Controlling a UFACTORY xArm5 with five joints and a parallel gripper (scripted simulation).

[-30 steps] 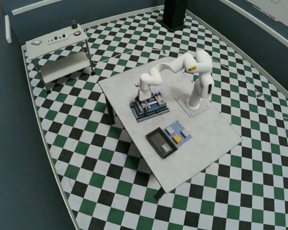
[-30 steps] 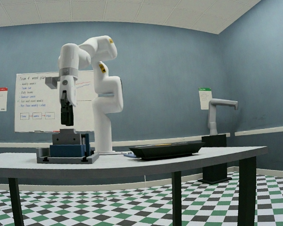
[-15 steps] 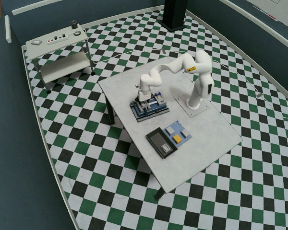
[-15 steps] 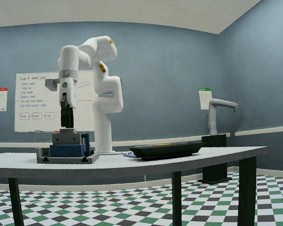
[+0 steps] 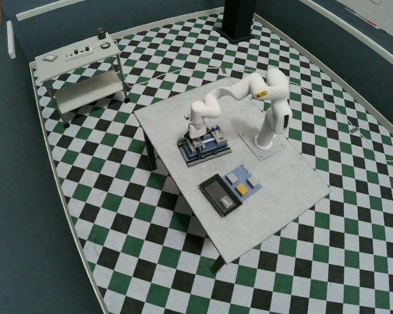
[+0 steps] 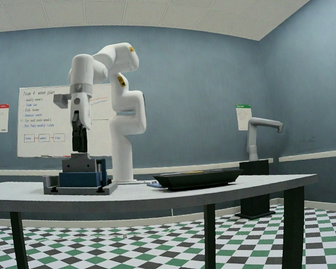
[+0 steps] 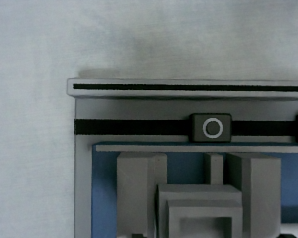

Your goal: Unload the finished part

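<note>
My gripper is now 4 cm above the finished part.
</note>
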